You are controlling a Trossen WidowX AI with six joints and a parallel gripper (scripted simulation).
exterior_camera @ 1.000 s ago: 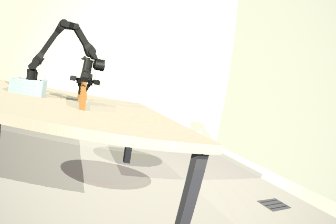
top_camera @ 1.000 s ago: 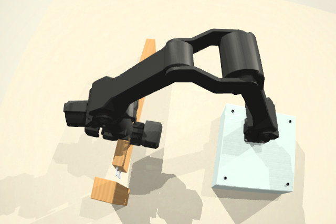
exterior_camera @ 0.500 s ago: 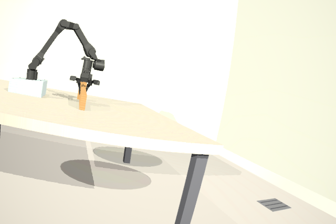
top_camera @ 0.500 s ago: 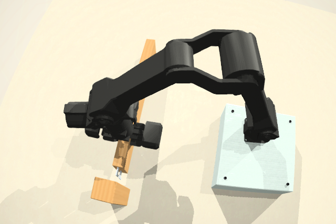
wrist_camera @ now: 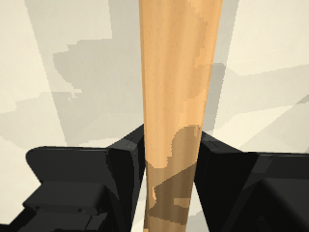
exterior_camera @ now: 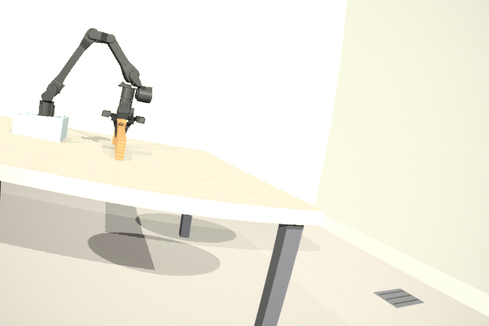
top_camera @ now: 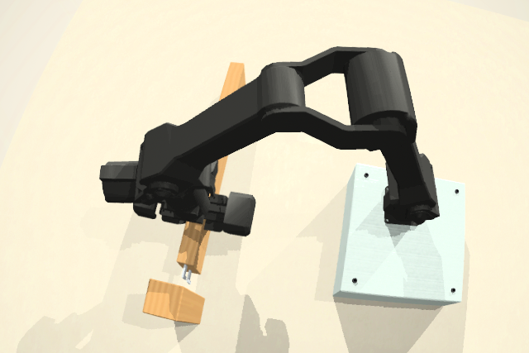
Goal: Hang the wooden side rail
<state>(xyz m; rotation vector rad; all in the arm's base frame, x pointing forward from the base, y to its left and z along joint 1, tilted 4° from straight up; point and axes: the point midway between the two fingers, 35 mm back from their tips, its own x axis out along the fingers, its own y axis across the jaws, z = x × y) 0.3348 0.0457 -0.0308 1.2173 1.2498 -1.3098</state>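
Right now my gripper tip is 1 cm short of the headboard post, 15 cm to the right of it and 4 cm below it.
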